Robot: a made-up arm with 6 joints. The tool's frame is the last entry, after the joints. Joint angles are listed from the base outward.
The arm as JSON. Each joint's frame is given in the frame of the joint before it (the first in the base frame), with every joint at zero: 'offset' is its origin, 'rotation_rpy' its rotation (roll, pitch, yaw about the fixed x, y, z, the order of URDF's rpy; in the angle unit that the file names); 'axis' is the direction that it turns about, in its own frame. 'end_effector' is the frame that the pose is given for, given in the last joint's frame.
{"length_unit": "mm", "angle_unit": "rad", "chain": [
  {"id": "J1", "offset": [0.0, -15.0, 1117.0], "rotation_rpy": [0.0, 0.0, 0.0], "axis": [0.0, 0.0, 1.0]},
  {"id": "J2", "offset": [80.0, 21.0, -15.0], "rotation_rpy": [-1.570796, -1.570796, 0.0], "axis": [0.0, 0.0, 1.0]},
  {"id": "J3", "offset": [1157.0, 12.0, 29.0], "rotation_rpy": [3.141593, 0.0, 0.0], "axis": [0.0, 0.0, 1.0]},
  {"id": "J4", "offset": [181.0, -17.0, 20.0], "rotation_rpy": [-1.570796, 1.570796, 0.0], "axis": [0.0, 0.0, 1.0]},
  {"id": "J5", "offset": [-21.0, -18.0, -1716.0], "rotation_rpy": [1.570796, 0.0, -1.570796], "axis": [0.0, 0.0, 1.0]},
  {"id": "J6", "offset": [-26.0, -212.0, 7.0], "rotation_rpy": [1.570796, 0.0, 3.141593], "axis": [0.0, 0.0, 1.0]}
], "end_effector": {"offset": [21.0, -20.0, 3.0], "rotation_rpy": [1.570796, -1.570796, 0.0]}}
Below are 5 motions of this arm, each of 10 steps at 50 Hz.
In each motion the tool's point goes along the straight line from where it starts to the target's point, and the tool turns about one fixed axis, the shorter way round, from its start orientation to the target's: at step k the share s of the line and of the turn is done. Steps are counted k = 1, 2, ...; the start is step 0. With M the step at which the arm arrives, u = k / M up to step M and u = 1 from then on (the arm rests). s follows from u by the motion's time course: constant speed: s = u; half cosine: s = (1 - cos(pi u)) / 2; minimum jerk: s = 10 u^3 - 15 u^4 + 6 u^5.
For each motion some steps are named. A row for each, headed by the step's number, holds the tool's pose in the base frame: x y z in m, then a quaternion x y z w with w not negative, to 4 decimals.
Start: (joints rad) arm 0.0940 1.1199 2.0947 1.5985 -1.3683 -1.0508
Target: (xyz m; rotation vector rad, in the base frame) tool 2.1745 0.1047 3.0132 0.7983 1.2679 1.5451
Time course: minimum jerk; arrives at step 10
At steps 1, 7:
1: 1.9667 0.0099 3.1522 0.2807 0.4593 0.6170 0.5741
7: 2.1403 0.0891 3.0361 0.3193 0.5093 0.6301 0.4916

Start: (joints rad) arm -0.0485 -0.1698 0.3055 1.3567 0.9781 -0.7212
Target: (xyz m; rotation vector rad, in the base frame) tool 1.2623 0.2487 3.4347 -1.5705 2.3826 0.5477
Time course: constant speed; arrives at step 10
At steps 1, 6, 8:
1: 1.4498 0.1288 3.3090 -0.5186 0.8075 0.2689 0.0818
6: 1.3456 0.1954 3.3788 -0.5292 0.8121 0.2238 0.1018
8: 1.3040 0.2220 3.4068 -0.5331 0.8134 0.2055 0.1098

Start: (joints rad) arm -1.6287 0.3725 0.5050 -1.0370 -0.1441 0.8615
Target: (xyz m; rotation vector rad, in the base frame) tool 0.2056 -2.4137 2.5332 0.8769 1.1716 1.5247
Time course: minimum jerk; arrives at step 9
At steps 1, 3, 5, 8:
1: -0.0652 -2.4263 2.5499 0.4249 0.4873 0.5446 0.5341
3: -0.0108 -2.4238 2.5466 0.4126 0.4869 0.5620 0.5262
5: 0.0969 -2.4188 2.5399 0.3874 0.4853 0.5956 0.5096
8: 0.2024 -2.4138 2.5334 0.3621 0.4828 0.6273 0.4923

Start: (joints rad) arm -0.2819 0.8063 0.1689 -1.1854 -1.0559 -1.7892
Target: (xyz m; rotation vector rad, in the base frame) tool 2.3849 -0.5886 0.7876 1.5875 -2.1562 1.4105
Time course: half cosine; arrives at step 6
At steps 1, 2, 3, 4, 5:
1: 2.4122 -0.5326 0.8826 0.5383 -0.6874 0.4870 0.0236
2: 2.4069 -0.5436 0.8640 0.5355 -0.6922 0.4829 0.0303
3: 2.3995 -0.5586 0.8385 0.5317 -0.6987 0.4771 0.0394
4: 2.3922 -0.5736 0.8131 0.5277 -0.7051 0.4712 0.0485
5: 2.3869 -0.5846 0.7944 0.5248 -0.7096 0.4669 0.0552

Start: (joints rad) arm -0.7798 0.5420 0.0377 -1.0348 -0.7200 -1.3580
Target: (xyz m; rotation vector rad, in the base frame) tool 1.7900 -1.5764 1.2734 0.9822 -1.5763 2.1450
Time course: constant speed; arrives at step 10
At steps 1, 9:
1: 1.7962 -1.5951 1.2757 0.3015 -0.5671 0.7434 0.1868
9: 1.7907 -1.5785 1.2737 0.3377 -0.5512 0.7469 0.1555

